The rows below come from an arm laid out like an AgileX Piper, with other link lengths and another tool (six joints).
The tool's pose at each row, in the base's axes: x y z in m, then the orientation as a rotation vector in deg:
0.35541 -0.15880 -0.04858 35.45 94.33 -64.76
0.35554 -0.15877 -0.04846 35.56 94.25 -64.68
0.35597 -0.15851 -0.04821 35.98 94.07 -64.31
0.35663 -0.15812 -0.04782 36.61 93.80 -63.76
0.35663 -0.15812 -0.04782 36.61 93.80 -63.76
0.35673 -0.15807 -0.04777 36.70 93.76 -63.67
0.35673 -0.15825 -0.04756 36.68 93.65 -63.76
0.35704 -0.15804 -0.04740 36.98 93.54 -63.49
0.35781 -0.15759 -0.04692 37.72 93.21 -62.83
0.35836 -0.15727 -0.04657 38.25 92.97 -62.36
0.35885 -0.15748 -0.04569 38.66 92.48 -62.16
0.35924 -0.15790 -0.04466 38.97 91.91 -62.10
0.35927 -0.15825 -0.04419 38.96 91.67 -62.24
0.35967 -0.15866 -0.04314 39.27 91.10 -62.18
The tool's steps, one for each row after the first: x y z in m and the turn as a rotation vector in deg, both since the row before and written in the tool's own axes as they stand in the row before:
-0.00016 0.00007 0.00002 0.02 -0.01 0.14
-0.00042 0.00037 -0.00006 0.00 0.07 0.50
-0.00064 0.00057 -0.00008 0.00 0.10 0.74
0.00000 0.00000 0.00000 0.00 0.00 0.00
-0.00009 0.00009 0.00000 -0.01 0.01 0.11
-0.00018 -0.00015 0.00015 0.08 -0.09 -0.01
-0.00028 0.00029 -0.00006 -0.01 0.07 0.35
-0.00076 0.00067 -0.00009 0.00 0.12 0.89
-0.00054 0.00048 -0.00007 0.00 0.08 0.63
-0.00097 0.00003 0.00035 0.18 -0.17 0.54
-0.00106 -0.00018 0.00049 0.24 -0.28 0.45
-0.00042 -0.00027 0.00030 0.14 -0.19 0.03
-0.00108 -0.00016 0.00049 0.25 -0.28 0.45

